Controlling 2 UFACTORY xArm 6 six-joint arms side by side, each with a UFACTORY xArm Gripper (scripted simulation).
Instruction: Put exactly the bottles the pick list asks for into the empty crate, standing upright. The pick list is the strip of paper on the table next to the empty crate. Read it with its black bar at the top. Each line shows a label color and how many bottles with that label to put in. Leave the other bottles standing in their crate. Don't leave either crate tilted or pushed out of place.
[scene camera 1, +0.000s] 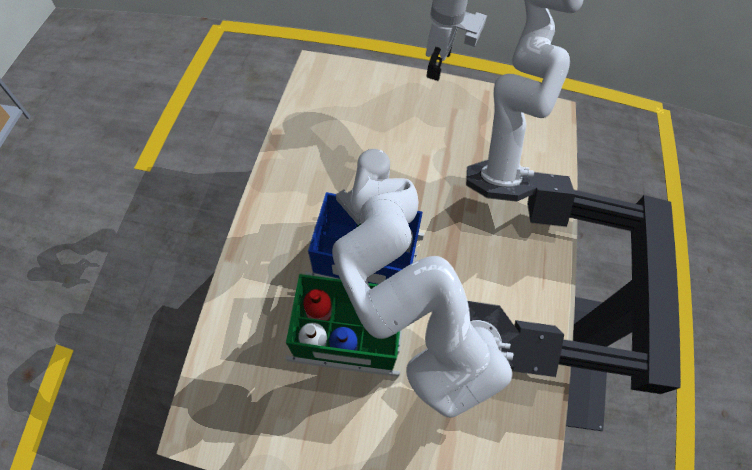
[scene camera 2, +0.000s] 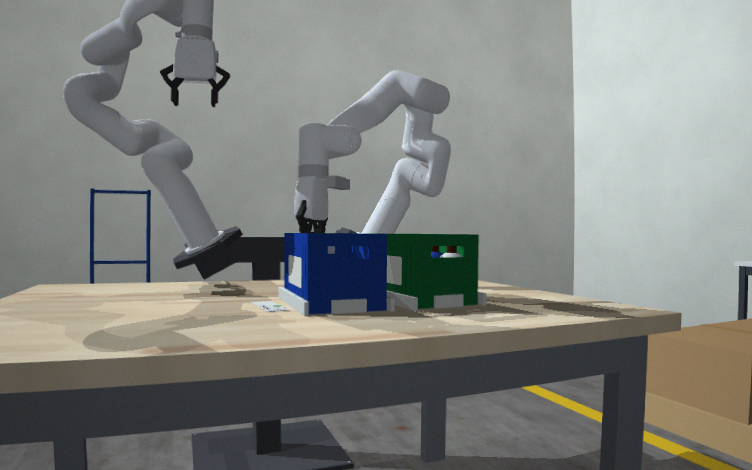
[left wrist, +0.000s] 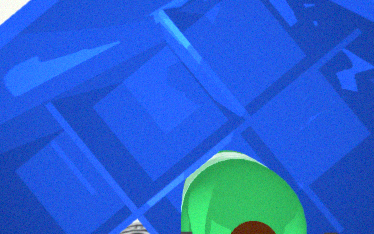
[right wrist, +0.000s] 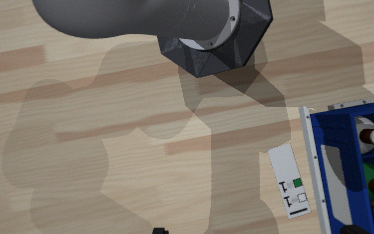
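Observation:
My left gripper (scene camera 2: 312, 248) is in sight, and so is my right gripper (scene camera 2: 194, 105), with scene camera 1 showing me the right gripper (scene camera 1: 438, 66) as well. I see a blue crate (scene camera 2: 358, 269); scene camera 1 has the blue crate (scene camera 1: 334, 222) too, and from the left wrist I also get the blue crate (left wrist: 141, 101). A green crate (scene camera 2: 411, 271) is here, and I find the green crate (scene camera 1: 375, 353) in that other scene view as well, though in the right wrist view the green crate is out of frame. There is also a red bottle (scene camera 1: 317, 304). In the left wrist view, the bottle is out of frame.

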